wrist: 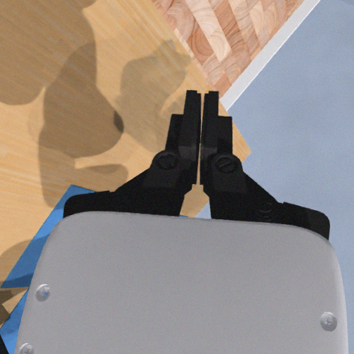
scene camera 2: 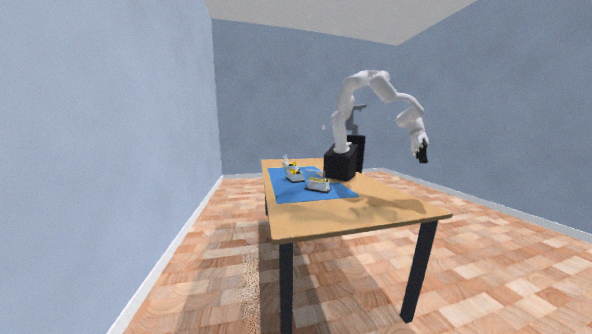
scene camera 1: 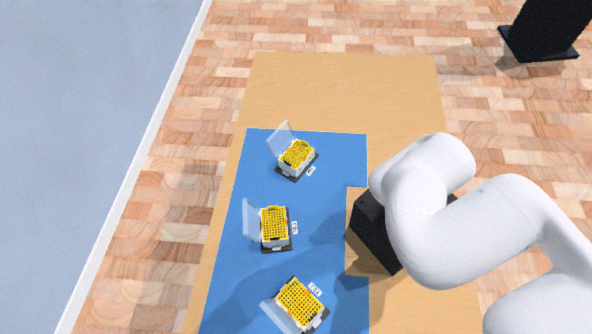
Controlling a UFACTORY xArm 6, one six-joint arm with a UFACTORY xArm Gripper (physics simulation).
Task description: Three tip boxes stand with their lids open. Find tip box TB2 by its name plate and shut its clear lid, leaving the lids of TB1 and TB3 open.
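Pixels of known places: gripper, fingertip midpoint: (scene camera 2: 423, 162); arm's base, origin of the base link: (scene camera 2: 341, 149).
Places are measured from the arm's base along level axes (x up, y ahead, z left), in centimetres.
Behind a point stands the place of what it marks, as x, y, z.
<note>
Three white tip boxes with yellow racks stand on the blue mat (scene camera 1: 325, 200) {-22.6, 20.7, -14.4} (scene camera 2: 287, 194) {-22.7, 54.6, 22.4} (wrist: 37, 255). The upper box (scene camera 1: 297, 156) {-17.0, 29.6, -30.8}, middle box (scene camera 1: 274, 225) {-16.9, 38.9, -3.8} and lower box (scene camera 1: 300, 302) (scene camera 2: 318, 186) {-19.3, 34.6, 24.5} are in scene view 1, the lower one nearest in scene view 2. Their clear lids (scene camera 1: 281, 139) {-13.3, 35.1, -36.6} (scene camera 1: 251, 221) {-13.6, 46.0, -4.4} (scene camera 1: 278, 315) {-14.0, 38.2, 24.0} stand open on their left sides. The middle name plate (scene camera 1: 294, 227) {-22.5, 32.5, -4.9} seems to read TB3; the upper plate (scene camera 1: 311, 171) {-22.4, 24.6, -27.1} and lower plate (scene camera 1: 315, 288) {-22.5, 27.2, 15.8} are too blurred to read surely. My gripper (wrist: 202, 111) (scene camera 2: 424, 161) {1.1, -1.6, 63.1} is shut and empty, high above the table's right side, away from the boxes.
The wooden table (scene camera 1: 345, 90) {-22.9, 5.5, -69.1} (scene camera 2: 360, 220) {-23.0, 34.6, 61.8} (wrist: 25, 165) carries the mat and the arm's black pedestal (scene camera 1: 372, 225) {-6.3, 9.4, 2.9} (scene camera 2: 339, 164) {-10.4, 6.6, 7.4}, right of the boxes. The white arm (scene camera 1: 480, 235) {49.3, 10.8, 27.1} (scene camera 2: 370, 77) {47.4, 3.6, 28.3} arches above it. A black stand (scene camera 1: 550, 25) is on the floor behind.
</note>
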